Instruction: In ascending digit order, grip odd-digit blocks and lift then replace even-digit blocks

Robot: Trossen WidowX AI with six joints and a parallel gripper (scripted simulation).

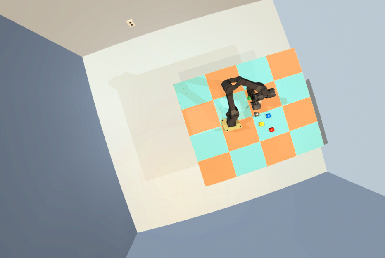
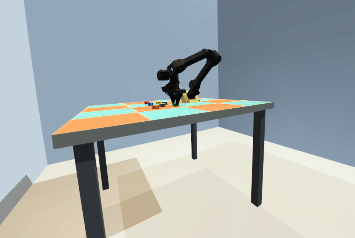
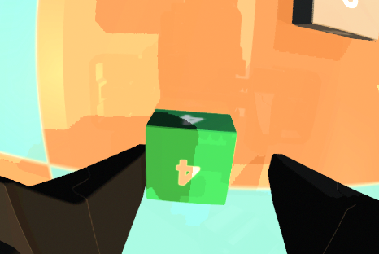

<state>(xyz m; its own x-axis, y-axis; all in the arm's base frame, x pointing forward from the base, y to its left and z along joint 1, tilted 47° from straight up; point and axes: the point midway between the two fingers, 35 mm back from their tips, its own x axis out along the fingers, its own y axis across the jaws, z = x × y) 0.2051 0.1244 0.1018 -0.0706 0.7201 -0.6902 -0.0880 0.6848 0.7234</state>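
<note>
Right now the red block is 290 mm to the right of my gripper tip and 130 mm ahead of it. From my gripper tip the other things lie so: dark grey block: 130 mm to the right, 30 mm ahead; then blue block: 170 mm to the right, 120 mm ahead; then green block: 10 mm to the left.
</note>
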